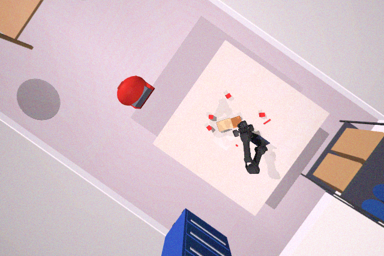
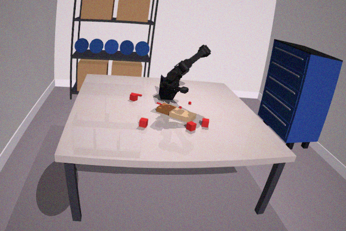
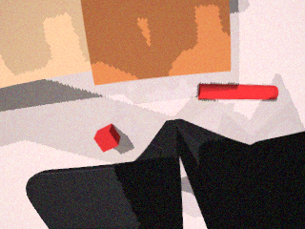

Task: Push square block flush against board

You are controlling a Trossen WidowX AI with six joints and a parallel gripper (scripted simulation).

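Now: the orange square block 60 mm ahead of my gripper tip, 30 mm to the right of it and 50 mm below it. From my gripper tip the other things lie so: pale tan board (130 mm ahead, 70 mm to the left, 50 mm below).
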